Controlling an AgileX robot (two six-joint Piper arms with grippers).
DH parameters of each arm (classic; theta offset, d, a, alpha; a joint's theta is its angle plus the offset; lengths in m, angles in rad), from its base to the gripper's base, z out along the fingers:
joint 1: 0 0.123 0 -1.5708
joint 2: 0.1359 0 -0.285 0
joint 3: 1.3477 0 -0.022 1.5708
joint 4: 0 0.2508 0 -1.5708
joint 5: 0 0 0.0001 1.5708
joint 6: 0 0.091 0 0
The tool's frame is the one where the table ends.
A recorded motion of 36 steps. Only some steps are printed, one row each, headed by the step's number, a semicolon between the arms.
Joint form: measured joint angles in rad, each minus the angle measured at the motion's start. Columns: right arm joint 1, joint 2, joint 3, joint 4, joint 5, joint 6; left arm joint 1, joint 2, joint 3, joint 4, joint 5, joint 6.
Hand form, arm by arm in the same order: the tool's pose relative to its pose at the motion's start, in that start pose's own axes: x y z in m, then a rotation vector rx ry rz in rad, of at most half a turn. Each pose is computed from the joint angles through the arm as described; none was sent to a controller.
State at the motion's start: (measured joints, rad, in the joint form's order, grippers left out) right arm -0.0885 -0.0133 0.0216 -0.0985 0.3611 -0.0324; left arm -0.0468 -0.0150 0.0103 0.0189 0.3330 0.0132
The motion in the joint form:
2: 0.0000 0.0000 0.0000 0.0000 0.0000 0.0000; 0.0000 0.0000 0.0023 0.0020 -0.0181 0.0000
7: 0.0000 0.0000 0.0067 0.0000 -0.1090 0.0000; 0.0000 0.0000 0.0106 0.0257 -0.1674 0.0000
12: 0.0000 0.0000 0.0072 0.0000 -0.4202 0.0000; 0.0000 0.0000 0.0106 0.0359 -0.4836 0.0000
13: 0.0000 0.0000 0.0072 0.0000 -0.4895 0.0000; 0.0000 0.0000 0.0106 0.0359 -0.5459 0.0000
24: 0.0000 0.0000 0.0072 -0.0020 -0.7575 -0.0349; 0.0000 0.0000 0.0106 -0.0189 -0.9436 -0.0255
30: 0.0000 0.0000 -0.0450 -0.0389 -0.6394 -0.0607; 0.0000 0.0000 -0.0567 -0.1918 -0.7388 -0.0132
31: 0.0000 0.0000 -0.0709 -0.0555 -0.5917 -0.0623; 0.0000 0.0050 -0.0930 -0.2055 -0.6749 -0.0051
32: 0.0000 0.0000 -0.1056 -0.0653 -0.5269 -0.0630; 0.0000 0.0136 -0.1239 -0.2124 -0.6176 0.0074
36: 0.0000 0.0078 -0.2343 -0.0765 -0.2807 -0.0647; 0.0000 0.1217 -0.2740 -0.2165 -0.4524 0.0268
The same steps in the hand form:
2: 0.0000 0.0000 0.0000 0.0000 0.0000 0.0000; -0.0009 0.0001 0.0002 -0.0008 -0.0158 0.0019
7: -0.0078 0.0000 0.0003 0.0027 -0.1023 -0.0002; -0.0118 0.0005 0.0000 -0.0081 -0.1567 0.0250
12: -0.0349 -0.0009 -0.0068 0.0127 -0.4128 -0.0001; -0.0390 0.0000 -0.0089 -0.0092 -0.4729 0.0361
13: -0.0406 -0.0011 -0.0096 0.0149 -0.4821 -0.0001; -0.0440 -0.0002 -0.0116 -0.0089 -0.5352 0.0363
24: -0.0604 -0.0017 -0.0236 0.0366 -0.7495 -0.0353; -0.0707 0.0019 -0.0357 -0.0030 -0.9330 -0.0430
30: -0.0675 -0.0027 -0.0255 0.0499 -0.6825 -0.0977; -0.0772 0.0082 -0.0332 -0.0079 -0.7932 -0.2094
31: -0.0716 -0.0035 -0.0274 0.0548 -0.6600 -0.1158; -0.0834 0.0079 -0.0350 -0.0015 -0.7604 -0.2152
32: -0.0768 -0.0050 -0.0302 0.0607 -0.6291 -0.1255; -0.0885 0.0073 -0.0359 0.0028 -0.7254 -0.2094
36: -0.0939 -0.0113 -0.0420 0.0798 -0.5011 -0.1314; -0.1197 0.0055 -0.0363 0.0210 -0.6031 -0.1905

